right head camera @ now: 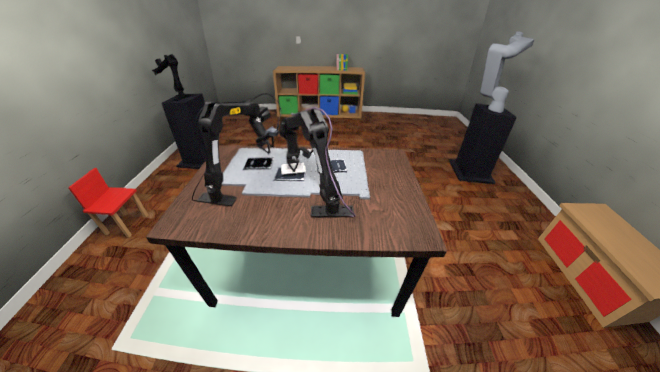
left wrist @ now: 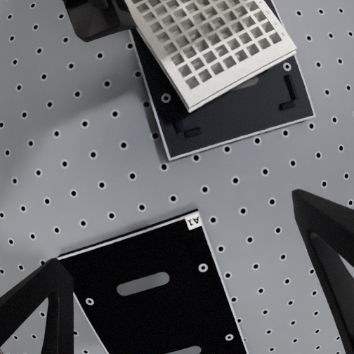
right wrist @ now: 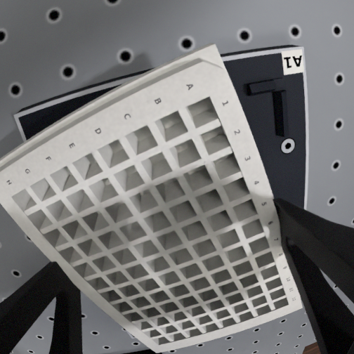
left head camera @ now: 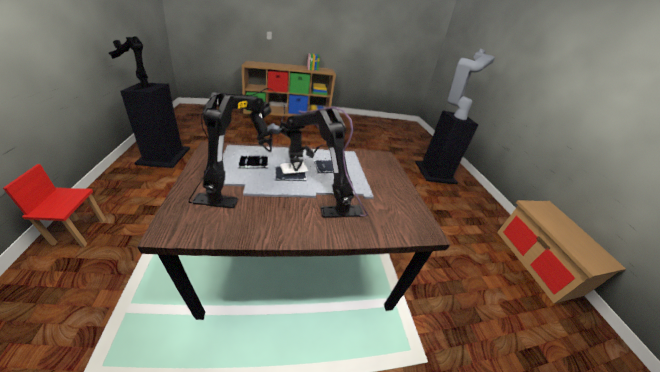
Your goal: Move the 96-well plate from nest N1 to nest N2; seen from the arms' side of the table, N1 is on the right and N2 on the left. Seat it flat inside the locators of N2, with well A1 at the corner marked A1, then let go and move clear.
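Frame: origin at the left arm's base, x ahead, y left, z up, level; metres.
Seen in the pictures: left gripper, fingertip midpoint: [right head camera: 271,150] [left head camera: 271,148]; right gripper, fingertip midpoint: [right head camera: 294,168] [left head camera: 295,167]; left arm's base, link origin: [right head camera: 217,199] [left head camera: 215,201]; right arm's base, link origin: [right head camera: 332,212] [left head camera: 342,211].
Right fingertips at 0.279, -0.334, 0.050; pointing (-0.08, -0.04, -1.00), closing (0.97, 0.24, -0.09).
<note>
Offsets run from my right fingertips to a thing's top centre, as dx, dy, dz. Level surfaces: height alone.
The white 96-well plate @(-0.003, +0.006, +0.013) [left head camera: 287,170] [right head camera: 286,171] [left wrist: 220,47] [right wrist: 150,210] is between the fingers of my right gripper [left head camera: 296,166] [right head camera: 294,168] [right wrist: 166,242], above the dark middle nest @(-0.017, +0.022, -0.021) [left head camera: 291,177] [right head camera: 290,177] [left wrist: 240,122] [right wrist: 292,182]. It is turned relative to that nest. In the right wrist view its A1 corner is at the top, left of the nest's A1 label [right wrist: 293,62], and an L-shaped locator [right wrist: 280,112] shows beside it. My left gripper [left head camera: 268,148] [right head camera: 267,149] [left wrist: 169,242] is open and empty, above the black left nest @(+0.057, +0.242, -0.021) [left head camera: 253,161] [right head camera: 258,163] [left wrist: 150,320].
Another dark nest @(+0.104, -0.193, -0.021) [left head camera: 324,166] [right head camera: 340,165] lies at the right, partly behind my right arm. The nests lie on a grey perforated board @(dz -0.037) [left head camera: 280,189] [right head camera: 275,189] on a wooden table @(dz -0.050) [left head camera: 290,225] [right head camera: 295,225]. My two arms stand close together over the board.
</note>
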